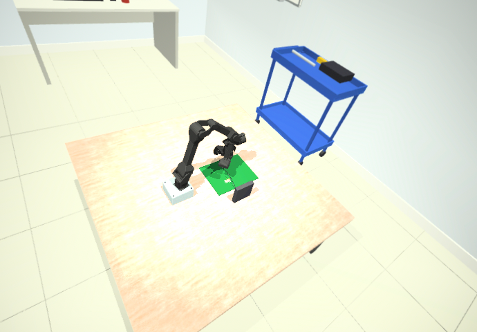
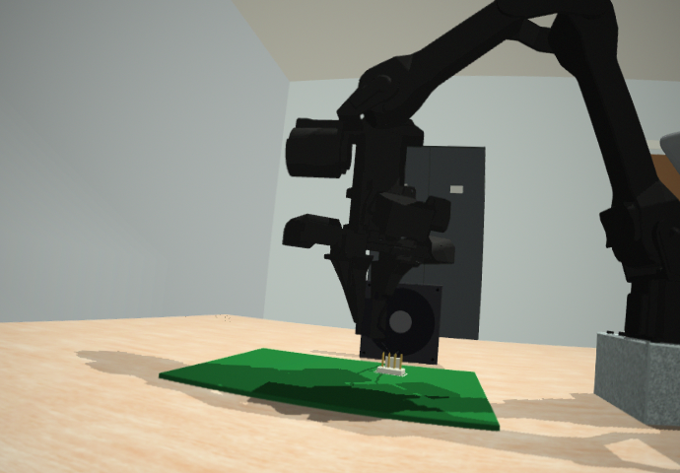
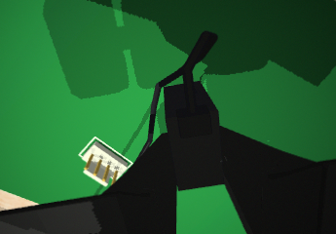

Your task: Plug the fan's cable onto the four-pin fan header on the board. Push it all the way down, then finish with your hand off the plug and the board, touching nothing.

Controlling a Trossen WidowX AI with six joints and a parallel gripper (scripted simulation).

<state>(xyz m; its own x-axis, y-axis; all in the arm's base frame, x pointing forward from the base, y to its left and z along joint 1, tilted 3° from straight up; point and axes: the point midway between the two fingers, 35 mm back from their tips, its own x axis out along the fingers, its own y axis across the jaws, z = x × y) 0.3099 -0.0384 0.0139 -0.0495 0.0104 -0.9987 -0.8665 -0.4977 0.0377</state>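
My gripper tip is 70 mm to the left of the white four-pin header, 70 mm above it and 40 mm past it. Round my gripper tip: green board: 80 mm below, 30 mm to the right, 20 mm ahead; black fan: 200 mm to the right, 60 mm behind, 10 mm below; black plug: 10 mm to the left, 10 mm above.
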